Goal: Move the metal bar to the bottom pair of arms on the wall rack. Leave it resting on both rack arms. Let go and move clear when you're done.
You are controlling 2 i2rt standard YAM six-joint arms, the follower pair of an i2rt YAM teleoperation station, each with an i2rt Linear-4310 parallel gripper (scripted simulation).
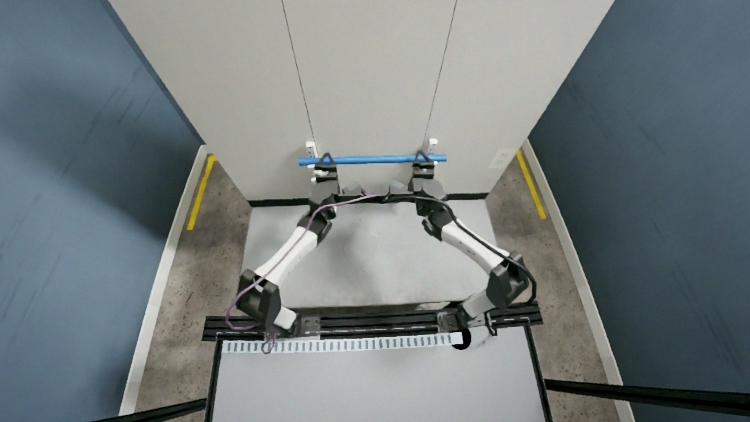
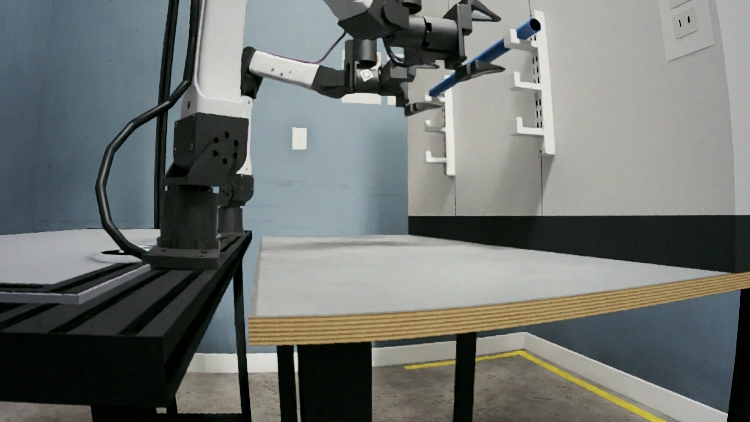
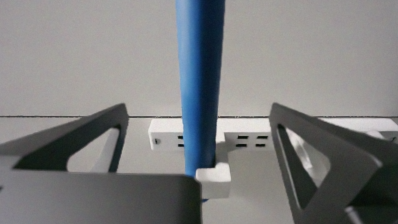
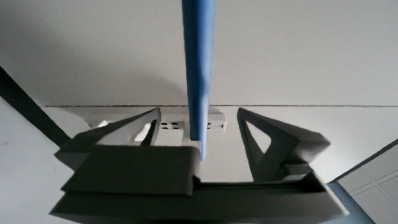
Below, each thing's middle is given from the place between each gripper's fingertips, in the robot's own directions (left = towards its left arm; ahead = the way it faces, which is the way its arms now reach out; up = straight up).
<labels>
Now: left hand 15 cm to the left of the blue metal bar (image 2: pixel 496 50) and 1 cm short of it.
My right hand (image 2: pixel 502 44) is 150 mm to the right of the blue metal bar and 10 mm short of it.
</labels>
